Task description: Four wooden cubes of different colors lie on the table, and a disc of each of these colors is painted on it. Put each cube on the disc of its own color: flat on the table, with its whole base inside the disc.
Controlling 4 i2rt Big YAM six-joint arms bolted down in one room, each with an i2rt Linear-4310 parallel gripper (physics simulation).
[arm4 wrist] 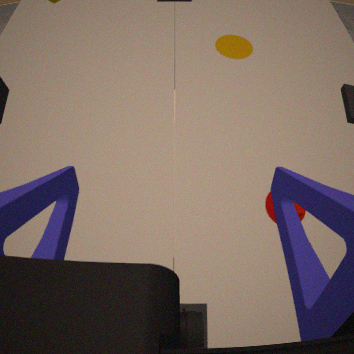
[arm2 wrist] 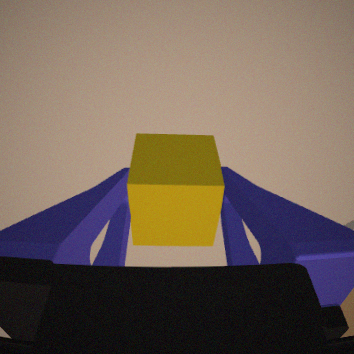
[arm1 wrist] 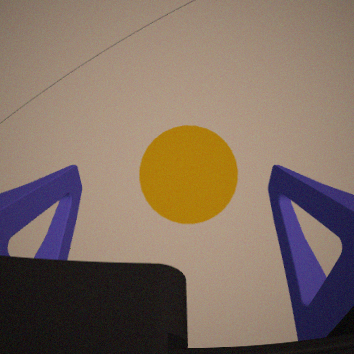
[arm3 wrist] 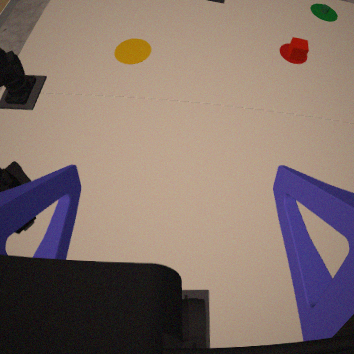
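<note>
My arm1 gripper (arm1 wrist: 175, 177) is open above an amber-yellow disc (arm1 wrist: 188, 174) (arm3 wrist: 133, 51) (arm4 wrist: 234, 46), which looks bare. My arm2 gripper (arm2 wrist: 176, 175) is shut on a yellow cube (arm2 wrist: 175, 212), with plain table behind it. My arm3 gripper (arm3 wrist: 177, 177) and arm4 gripper (arm4 wrist: 175, 177) are open and empty, high over the table. A red cube (arm3 wrist: 299, 48) sits on the red disc (arm3 wrist: 286, 53), towards one side; I cannot tell if its base is fully inside. In the arm4 wrist view a finger partly hides the red disc (arm4 wrist: 270, 206). A green disc (arm3 wrist: 317, 11) bears a small dark shape, unclear.
Dark arm parts and a mounting plate (arm3 wrist: 36, 92) show at the left of the arm3 wrist view. Dark arm parts (arm4 wrist: 348, 105) show at both sides of the arm4 wrist view. A small olive patch (arm4 wrist: 54, 1) is cut off at its top edge.
</note>
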